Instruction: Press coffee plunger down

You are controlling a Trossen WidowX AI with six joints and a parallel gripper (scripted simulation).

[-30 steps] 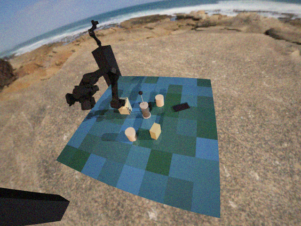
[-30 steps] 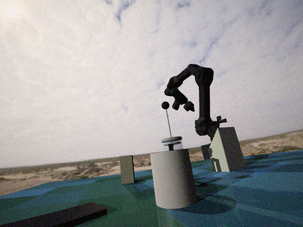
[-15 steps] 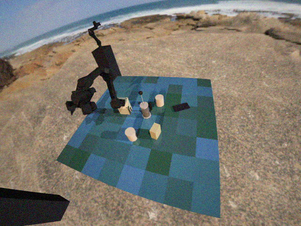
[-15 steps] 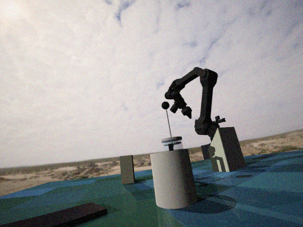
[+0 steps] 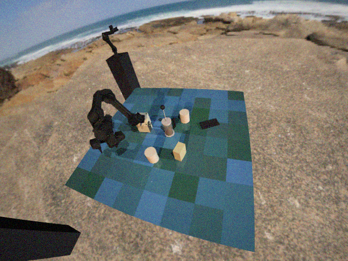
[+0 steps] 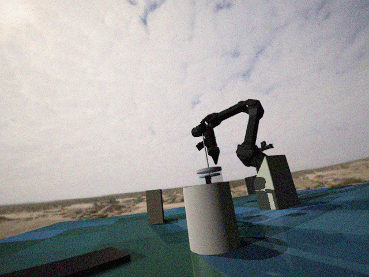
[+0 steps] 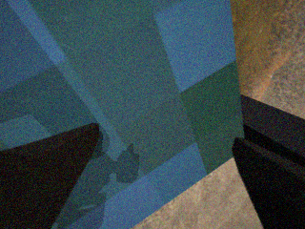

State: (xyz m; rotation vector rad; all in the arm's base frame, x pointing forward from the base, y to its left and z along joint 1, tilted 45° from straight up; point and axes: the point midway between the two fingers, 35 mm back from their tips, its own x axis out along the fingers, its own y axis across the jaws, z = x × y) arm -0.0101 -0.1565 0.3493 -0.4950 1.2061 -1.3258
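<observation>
My gripper tip is 25 cm short of the coffee press, 37 cm to the right of it and 9 cm above it.
</observation>
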